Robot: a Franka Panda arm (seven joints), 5 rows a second.
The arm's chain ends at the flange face. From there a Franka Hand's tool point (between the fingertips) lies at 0.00 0.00 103.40 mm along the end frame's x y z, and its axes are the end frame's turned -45 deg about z.
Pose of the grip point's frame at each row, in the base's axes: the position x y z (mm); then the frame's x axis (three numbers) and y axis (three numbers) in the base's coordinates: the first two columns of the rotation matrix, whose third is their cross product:
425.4 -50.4 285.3 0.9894 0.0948 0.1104 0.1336 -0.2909 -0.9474
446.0 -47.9 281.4 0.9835 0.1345 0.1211 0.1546 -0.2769 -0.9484
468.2 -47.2 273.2 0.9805 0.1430 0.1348 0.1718 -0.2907 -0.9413
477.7 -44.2 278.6 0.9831 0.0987 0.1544 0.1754 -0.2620 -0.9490
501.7 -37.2 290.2 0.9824 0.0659 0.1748 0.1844 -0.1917 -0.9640
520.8 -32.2 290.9 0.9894 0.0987 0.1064 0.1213 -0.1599 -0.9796
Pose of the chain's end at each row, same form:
431.4 -148.8 316.4 0.7941 -0.1387 -0.5918 -0.6051 -0.2727 -0.7480
455.7 -146.3 311.7 0.8048 -0.1007 -0.5850 -0.5861 -0.2909 -0.7563
478.1 -145.0 305.2 0.8148 -0.1044 -0.5703 -0.5718 -0.3067 -0.7609
483.2 -143.5 307.0 0.8192 -0.1155 -0.5619 -0.5711 -0.2551 -0.7802
504.8 -138.5 310.9 0.8251 -0.0890 -0.5580 -0.5643 -0.1822 -0.8053
529.0 -133.8 308.5 0.7854 -0.0433 -0.6174 -0.6138 -0.1829 -0.7679

